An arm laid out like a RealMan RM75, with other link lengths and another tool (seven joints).
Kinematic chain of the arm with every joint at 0, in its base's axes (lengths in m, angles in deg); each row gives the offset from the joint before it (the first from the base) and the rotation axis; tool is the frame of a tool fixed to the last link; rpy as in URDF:
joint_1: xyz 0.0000 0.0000 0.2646 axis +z
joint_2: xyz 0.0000 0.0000 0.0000 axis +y
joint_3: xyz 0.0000 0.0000 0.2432 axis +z
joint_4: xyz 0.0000 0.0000 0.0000 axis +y
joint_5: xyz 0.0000 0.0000 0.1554 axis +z
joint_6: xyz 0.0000 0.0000 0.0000 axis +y
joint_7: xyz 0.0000 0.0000 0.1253 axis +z
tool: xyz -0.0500 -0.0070 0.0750 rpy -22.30 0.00 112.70
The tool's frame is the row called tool.
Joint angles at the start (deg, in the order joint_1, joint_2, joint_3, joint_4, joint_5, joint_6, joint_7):
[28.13, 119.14, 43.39, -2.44, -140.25, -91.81, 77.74]
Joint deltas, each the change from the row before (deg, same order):
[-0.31, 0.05, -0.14, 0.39, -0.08, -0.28, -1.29]
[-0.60, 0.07, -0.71, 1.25, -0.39, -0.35, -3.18]
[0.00, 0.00, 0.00, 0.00, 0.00, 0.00, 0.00]
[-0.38, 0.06, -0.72, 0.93, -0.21, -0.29, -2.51]
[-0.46, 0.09, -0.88, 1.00, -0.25, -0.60, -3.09]
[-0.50, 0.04, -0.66, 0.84, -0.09, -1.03, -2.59]
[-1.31, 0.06, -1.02, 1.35, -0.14, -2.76, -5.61]
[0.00, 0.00, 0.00, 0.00, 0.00, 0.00, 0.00]
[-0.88, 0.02, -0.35, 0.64, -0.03, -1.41, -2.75]
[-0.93, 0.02, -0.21, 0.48, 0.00, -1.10, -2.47]
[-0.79, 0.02, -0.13, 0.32, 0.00, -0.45, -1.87]
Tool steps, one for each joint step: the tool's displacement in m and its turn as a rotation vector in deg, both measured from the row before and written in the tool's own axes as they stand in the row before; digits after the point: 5 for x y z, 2 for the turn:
[0.00165, -0.00136, -0.00162, 0.12, 0.64, -0.77]
[0.00381, -0.00607, -0.00291, 0.88, 1.49, -1.79]
[0.00000, 0.00000, 0.00000, 0.00, 0.00, 0.00]
[0.00346, -0.00515, -0.00189, 0.77, 1.26, -1.41]
[0.00511, -0.00600, -0.00257, 0.89, 1.75, -1.72]
[0.00610, -0.00354, -0.00271, 0.43, 1.89, -1.28]
[0.01391, -0.00358, -0.00759, 0.12, 4.20, -3.06]
[0.00000, 0.00000, 0.00000, 0.00, 0.00, 0.00]
[0.00675, 0.00017, -0.00465, -0.35, 1.88, -1.60]
[0.00511, 0.00119, -0.00483, -0.50, 1.34, -1.66]
[0.00239, 0.00102, -0.00404, -0.36, 0.56, -1.47]

